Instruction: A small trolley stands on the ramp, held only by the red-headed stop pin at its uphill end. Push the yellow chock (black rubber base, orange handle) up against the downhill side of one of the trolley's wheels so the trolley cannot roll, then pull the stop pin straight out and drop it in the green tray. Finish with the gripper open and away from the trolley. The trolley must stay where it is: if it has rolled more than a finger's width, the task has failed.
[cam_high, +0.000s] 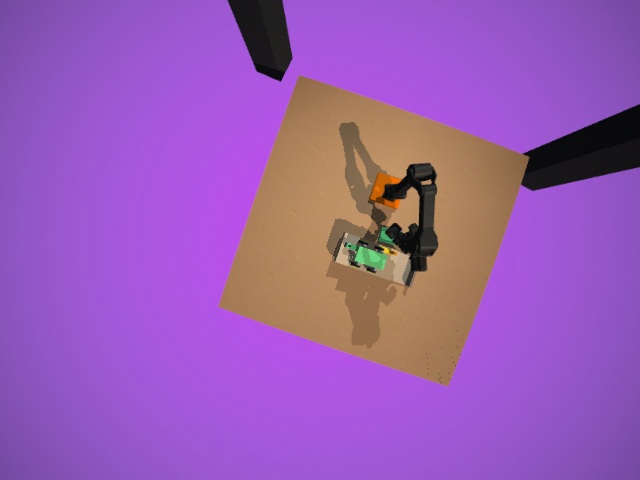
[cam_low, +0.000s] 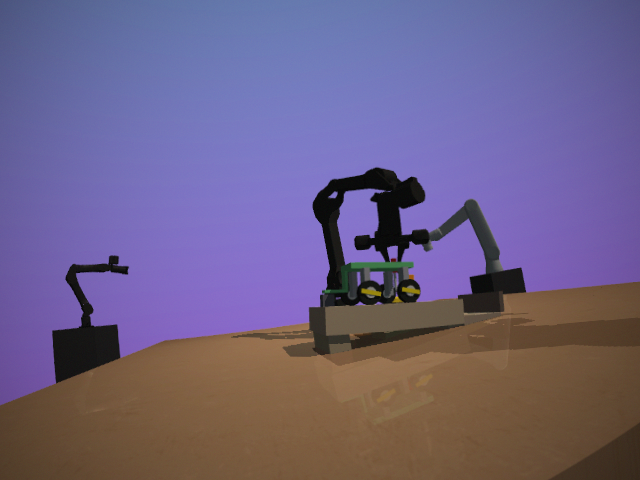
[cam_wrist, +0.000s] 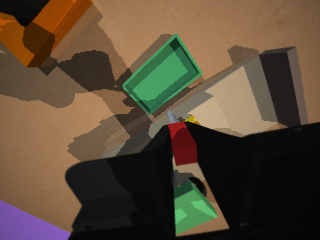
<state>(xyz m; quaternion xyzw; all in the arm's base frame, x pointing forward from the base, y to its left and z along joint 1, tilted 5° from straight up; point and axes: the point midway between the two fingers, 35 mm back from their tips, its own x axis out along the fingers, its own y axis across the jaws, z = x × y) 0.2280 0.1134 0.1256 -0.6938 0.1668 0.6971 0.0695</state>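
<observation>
The yellow chock is 5 cm ahead of my gripper tip, 1 cm to the right of it and 5 cm below it. The rest, counted from my gripper tip: red-headed stop pin (right at my gripper tip); trolley (12 cm ahead, 9 cm to the right, 3 cm below); dark end block (9 cm ahead, 17 cm to the left, 10 cm below).
</observation>
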